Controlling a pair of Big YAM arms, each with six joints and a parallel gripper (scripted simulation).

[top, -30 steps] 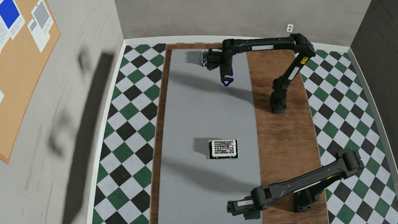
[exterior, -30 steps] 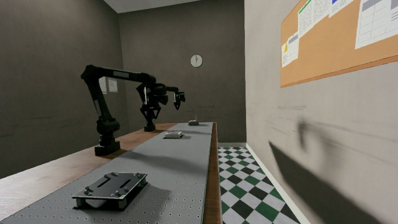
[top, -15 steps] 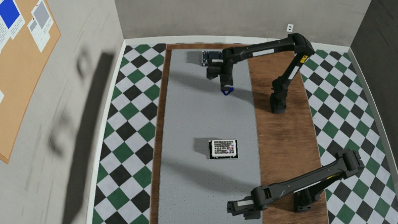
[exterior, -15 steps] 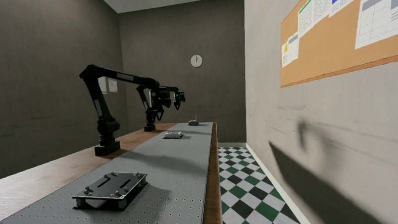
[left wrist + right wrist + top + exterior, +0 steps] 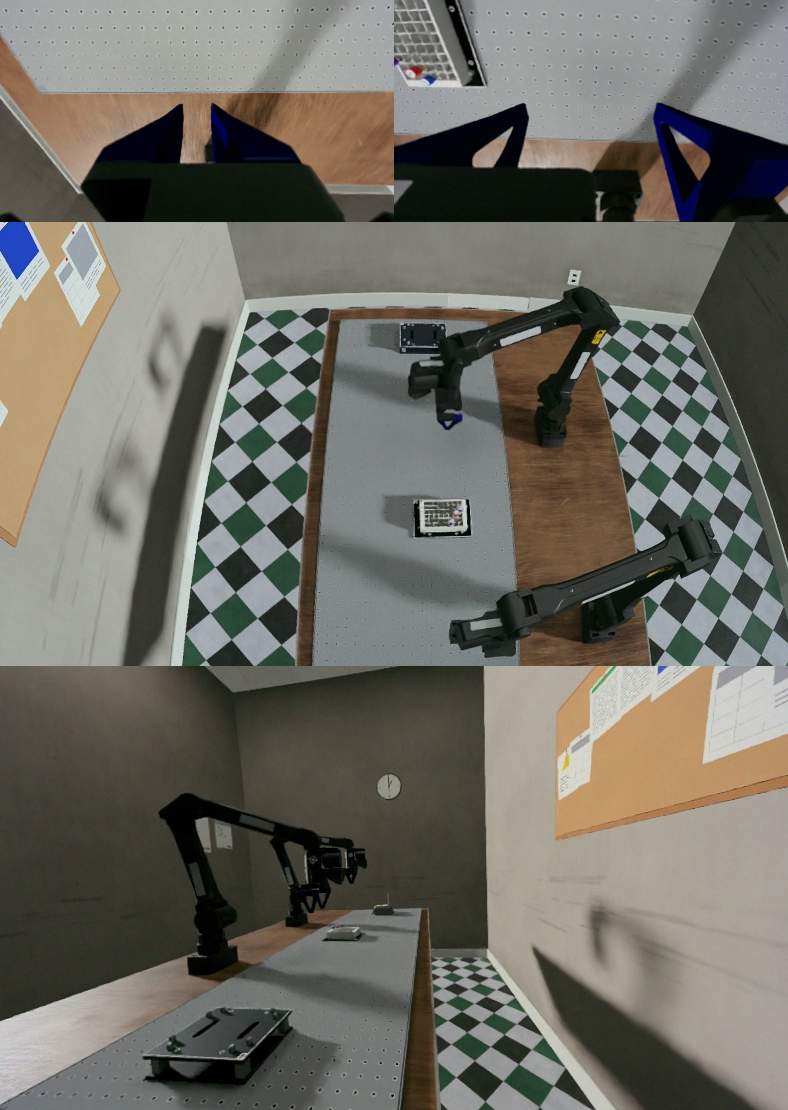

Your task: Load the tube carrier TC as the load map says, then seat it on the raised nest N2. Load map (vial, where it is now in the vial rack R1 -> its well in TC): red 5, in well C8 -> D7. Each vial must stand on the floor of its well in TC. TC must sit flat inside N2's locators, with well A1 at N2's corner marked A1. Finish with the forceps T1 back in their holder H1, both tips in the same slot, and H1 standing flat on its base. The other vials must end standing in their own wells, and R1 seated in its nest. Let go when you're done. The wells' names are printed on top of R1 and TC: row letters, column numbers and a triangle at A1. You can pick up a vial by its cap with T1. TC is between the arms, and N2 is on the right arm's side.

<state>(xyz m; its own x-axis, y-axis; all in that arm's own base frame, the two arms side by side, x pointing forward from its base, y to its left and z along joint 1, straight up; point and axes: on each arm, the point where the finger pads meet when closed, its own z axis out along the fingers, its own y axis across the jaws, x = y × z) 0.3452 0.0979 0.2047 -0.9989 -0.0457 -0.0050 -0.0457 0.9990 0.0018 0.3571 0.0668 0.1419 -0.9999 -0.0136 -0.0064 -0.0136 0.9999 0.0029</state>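
My right gripper is now 30 mm short of the white well rack, 230 mm to the right of it and 150 mm above it. The rest, counted from my right hand: black raised nest (10 mm behind, 450 mm to the right, 140 mm below).
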